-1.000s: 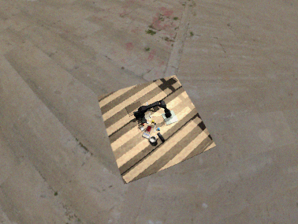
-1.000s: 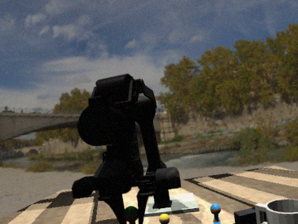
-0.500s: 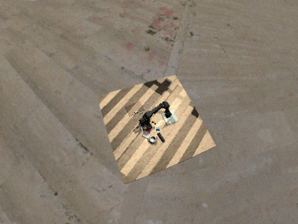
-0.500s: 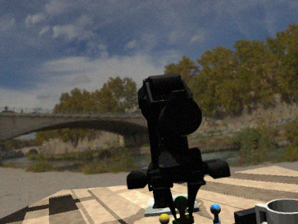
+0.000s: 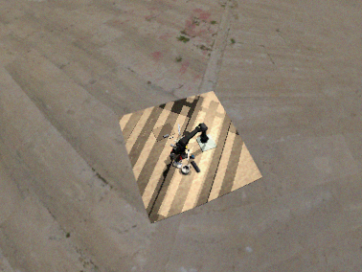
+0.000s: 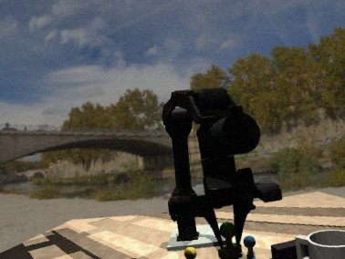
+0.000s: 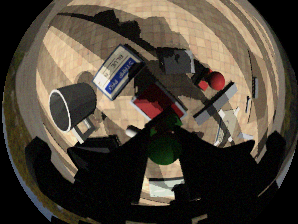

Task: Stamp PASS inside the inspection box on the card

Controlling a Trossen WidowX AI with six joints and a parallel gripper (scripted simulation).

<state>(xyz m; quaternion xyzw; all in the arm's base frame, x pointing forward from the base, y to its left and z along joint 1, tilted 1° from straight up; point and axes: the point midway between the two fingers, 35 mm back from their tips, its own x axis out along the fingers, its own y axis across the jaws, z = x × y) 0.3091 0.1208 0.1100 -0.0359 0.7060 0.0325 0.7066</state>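
The red ink pad lies 90 mm below my gripper tip. From my gripper tip the other things lie so: red-topped stamp (60 mm ahead, 80 mm to the right, 70 mm below); then yellow-knobbed stamp (80 mm behind, 80 mm to the right, 70 mm below); then green-topped stamp (right at my gripper tip).
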